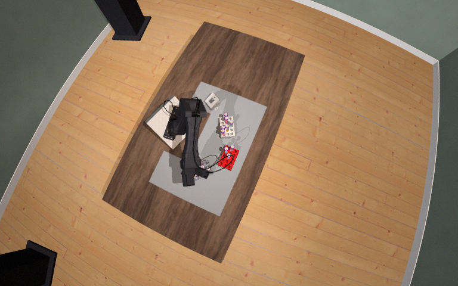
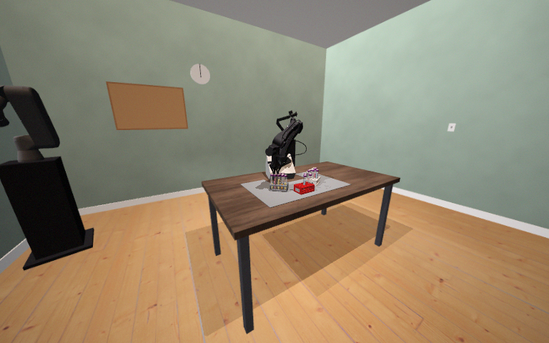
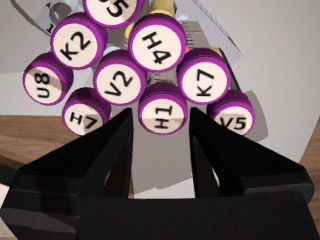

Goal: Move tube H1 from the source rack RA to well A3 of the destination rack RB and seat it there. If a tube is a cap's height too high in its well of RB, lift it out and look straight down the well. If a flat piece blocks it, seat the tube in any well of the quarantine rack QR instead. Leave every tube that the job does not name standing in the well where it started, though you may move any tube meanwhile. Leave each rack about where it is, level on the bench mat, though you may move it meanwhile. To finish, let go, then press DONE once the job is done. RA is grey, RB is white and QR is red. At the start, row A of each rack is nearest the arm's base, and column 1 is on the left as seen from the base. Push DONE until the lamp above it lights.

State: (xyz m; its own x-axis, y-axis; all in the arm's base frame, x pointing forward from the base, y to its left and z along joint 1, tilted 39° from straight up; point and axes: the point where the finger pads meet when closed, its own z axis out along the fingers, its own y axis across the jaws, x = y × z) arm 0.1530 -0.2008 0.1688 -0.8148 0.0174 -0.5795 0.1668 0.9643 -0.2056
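My hand is 60 mm above the tube H1 and 10 mm short of it. Round my hand: red rack QR 180 mm ahead, 120 mm to the left, 100 mm below; grey rack RA 100 mm below, 20 mm ahead, 10 mm to the left; white rack RB 310 mm to the left, 130 mm ahead, 100 mm below.
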